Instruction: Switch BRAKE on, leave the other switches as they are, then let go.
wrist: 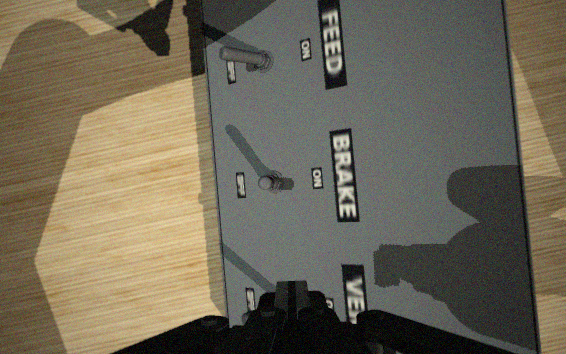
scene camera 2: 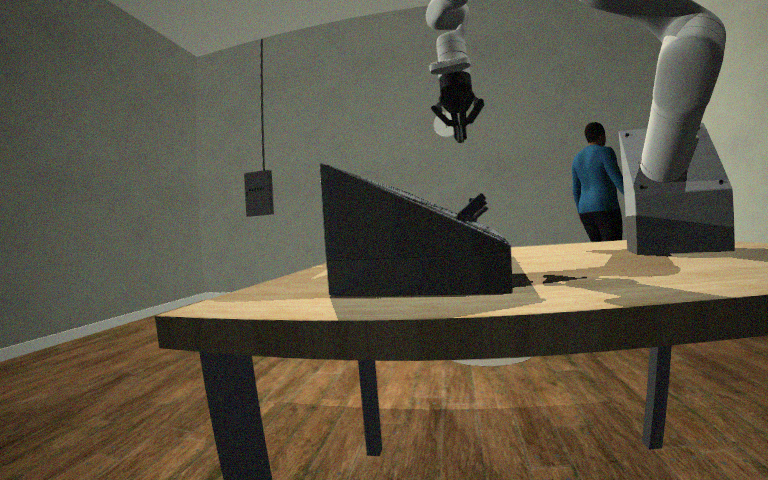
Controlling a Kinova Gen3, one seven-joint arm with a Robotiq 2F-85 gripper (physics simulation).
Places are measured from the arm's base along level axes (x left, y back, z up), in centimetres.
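Pixels of known places: gripper, fingertip midpoint: (wrist: 292, 302) (scene camera 2: 460, 142); arm's base, origin of the base link: (scene camera 2: 661, 166).
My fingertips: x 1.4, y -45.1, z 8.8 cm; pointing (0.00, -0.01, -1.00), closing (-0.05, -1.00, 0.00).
Note:
For each thing: its top centre in the pictures, then the offset to it from my fingertips. Level surfaces: height alone.
- BRAKE lever, middle of its top: (wrist: 265, 182) dy +1.6, dx +5.7, dz -13.5 cm
- FEED lever, middle of its top: (wrist: 240, 49) (scene camera 2: 475, 199) dy +2.8, dx +17.7, dz -14.7 cm
- BRAKE label, middle of its top: (wrist: 345, 175) dy -5.3, dx +5.6, dz -14.5 cm
- wooden table, its level: dz -27.8 cm
The dark sloped switch console (scene camera 2: 396, 243) (wrist: 425, 115) stands on the table. In the wrist view the BRAKE lever (wrist: 267, 182) is seen nearly end-on, close over its base. It lacks the strong OFF-side lean of the FEED lever (wrist: 242, 56), which fits BRAKE being on and FEED off. The BRAKE label (wrist: 344, 175) lies beyond its ON mark. A third label, starting "VE" (wrist: 354, 292), is cut by my gripper, and its switch is mostly hidden. My gripper (scene camera 2: 460, 139) (wrist: 292, 302) is shut and empty, high above the console and apart from the levers (scene camera 2: 472, 207).
The wooden table (scene camera 2: 243, 305) (wrist: 120, 200) carries the console and the arm's pedestal (scene camera 2: 679, 220) at the right. A person in blue (scene camera 2: 595, 178) stands behind the table, near the pedestal. A grey box (scene camera 2: 258, 193) hangs on a cord at the left. Arm shadows fall across panel and table.

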